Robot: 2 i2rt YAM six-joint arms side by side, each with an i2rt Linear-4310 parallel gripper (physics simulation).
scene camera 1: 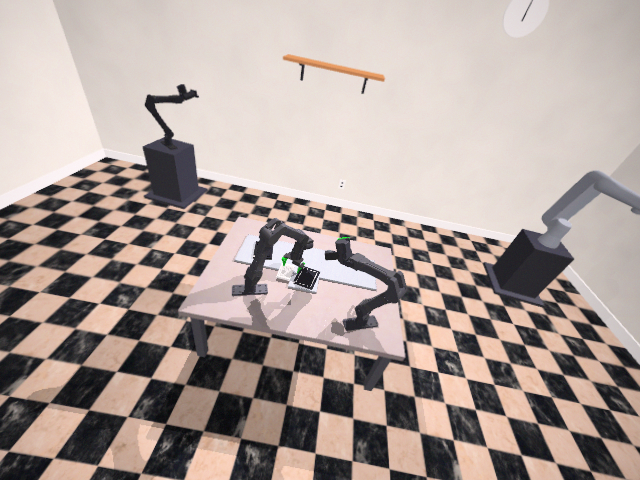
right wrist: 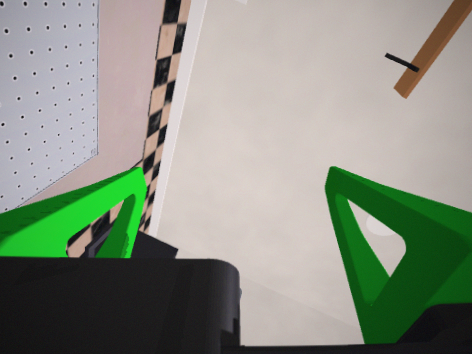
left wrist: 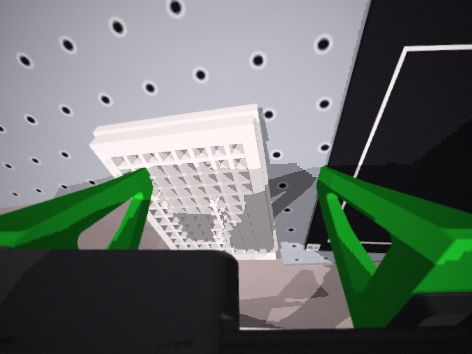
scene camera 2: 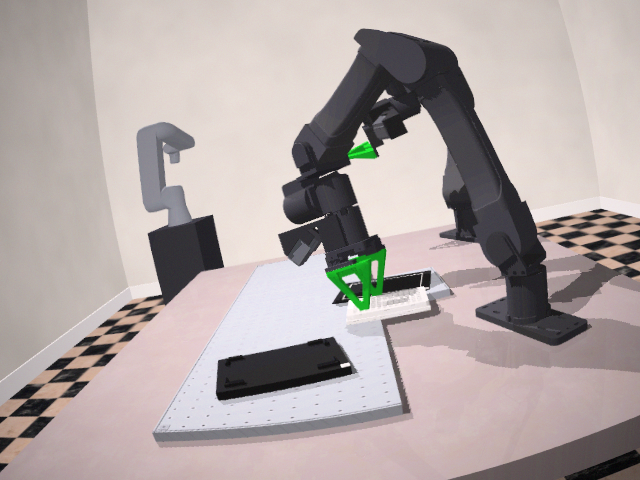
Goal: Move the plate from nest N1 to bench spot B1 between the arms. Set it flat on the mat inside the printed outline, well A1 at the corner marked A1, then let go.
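Where they show: left gripper, fingertip midpoint: (scene camera 1: 290,269) (left wrist: 234,176) (scene camera 2: 371,303); right gripper, fingertip midpoint: (right wrist: 235,177); left arm's base, origin of the base link: (scene camera 1: 250,290) (scene camera 2: 528,321); right arm's base, origin of the base link: (scene camera 1: 360,323) (scene camera 2: 469,237).
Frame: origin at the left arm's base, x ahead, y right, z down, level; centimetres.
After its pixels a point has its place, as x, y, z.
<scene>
The white well plate (scene camera 1: 285,272) @[11.0, 21.7, -2.2] (scene camera 2: 398,305) @[12.0, 17.9, -2.8] (left wrist: 200,156) @[15.8, 24.9, -2.5] lies skewed beside the black mat (scene camera 1: 306,277) @[6.7, 34.5, -1.5] (left wrist: 430,95) @[12.9, 34.8, -1.5], outside its white outline. In the left wrist view a strip of pegboard shows between plate and mat. Part of the plate reaches past the pegboard's edge. My left gripper (scene camera 1: 293,265) @[13.4, 25.3, -2.1] (scene camera 2: 371,301) @[13.4, 25.3, -2.1] (left wrist: 234,176) @[13.4, 25.3, -2.1] is open over the plate; one fingertip is over the plate's left side, the other beyond its right side near the mat. My right gripper (scene camera 2: 350,155) (right wrist: 235,177) @[5.8, 53.6, -29.1] is open and empty, raised away from the plate. The A1 marks are too small to read.
A black nest (scene camera 2: 283,366) @[32.3, 8.1, -2.5] sits on the pale pegboard (scene camera 1: 343,269) @[12.8, 61.0, -1.3] (scene camera 2: 279,320) @[27.2, 32.3, -1.3] (left wrist: 210,45) @[19.3, 28.1, -1.3] (right wrist: 45,100) @[15.7, 69.7, -1.3], in front of the plate in scene camera 2. A light base (scene camera 2: 443,288) @[1.1, 23.2, -1.3] extends under the mat. Other arms stand on dark pedestals (scene camera 1: 173,173) (scene camera 1: 532,266) off the table.
</scene>
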